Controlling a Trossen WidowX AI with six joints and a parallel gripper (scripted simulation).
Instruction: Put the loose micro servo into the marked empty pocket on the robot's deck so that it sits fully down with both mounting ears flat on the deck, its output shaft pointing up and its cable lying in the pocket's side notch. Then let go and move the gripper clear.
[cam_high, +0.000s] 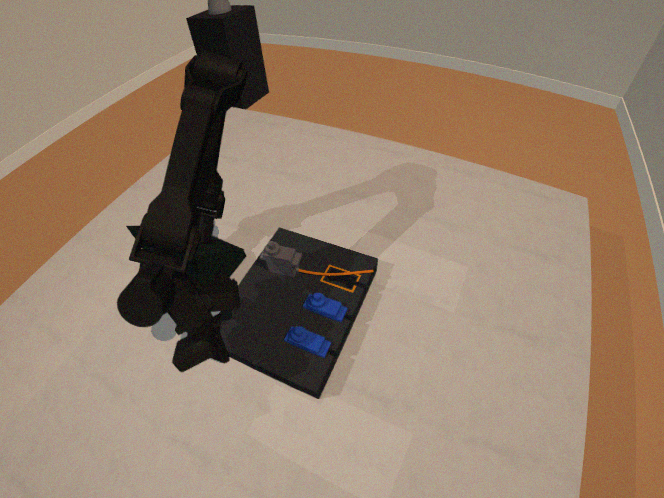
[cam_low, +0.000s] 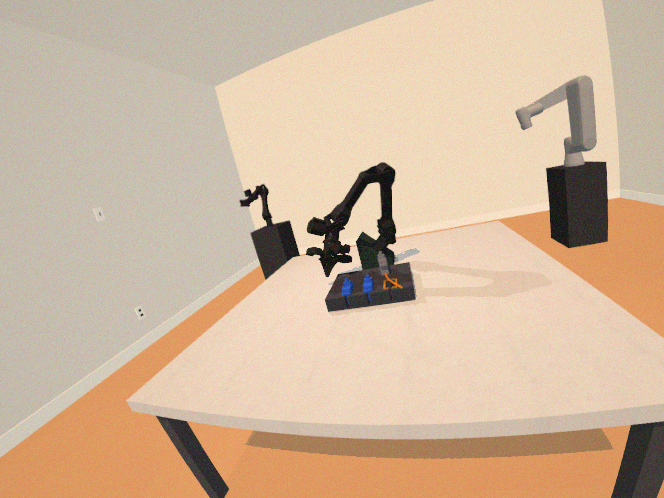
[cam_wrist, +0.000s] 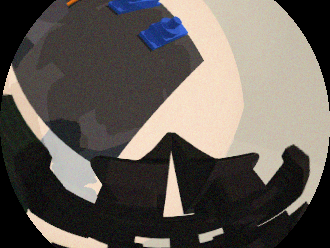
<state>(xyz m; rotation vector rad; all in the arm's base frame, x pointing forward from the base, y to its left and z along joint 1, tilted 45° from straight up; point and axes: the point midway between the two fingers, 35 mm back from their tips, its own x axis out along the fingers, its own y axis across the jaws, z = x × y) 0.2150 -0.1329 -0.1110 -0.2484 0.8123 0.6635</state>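
Right now my gripper tip is 170 mm to the right of the dark deck, 50 mm above it and 10 mm past it.
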